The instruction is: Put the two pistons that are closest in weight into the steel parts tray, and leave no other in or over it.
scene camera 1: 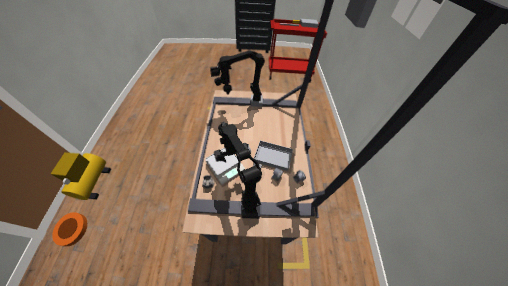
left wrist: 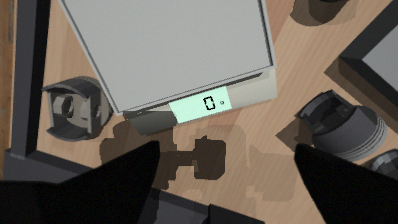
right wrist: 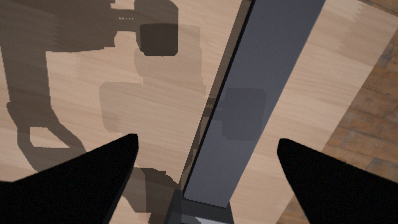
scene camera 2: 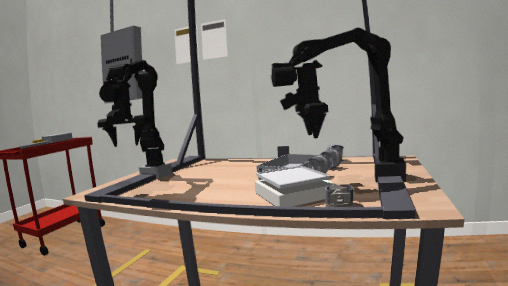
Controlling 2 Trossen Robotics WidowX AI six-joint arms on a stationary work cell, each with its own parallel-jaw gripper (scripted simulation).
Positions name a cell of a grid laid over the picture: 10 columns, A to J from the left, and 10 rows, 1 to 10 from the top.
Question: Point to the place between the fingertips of my left gripper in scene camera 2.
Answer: G5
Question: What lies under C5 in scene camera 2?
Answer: My right gripper.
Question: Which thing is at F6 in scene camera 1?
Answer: A steel parts tray.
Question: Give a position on a white scale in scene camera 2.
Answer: F7
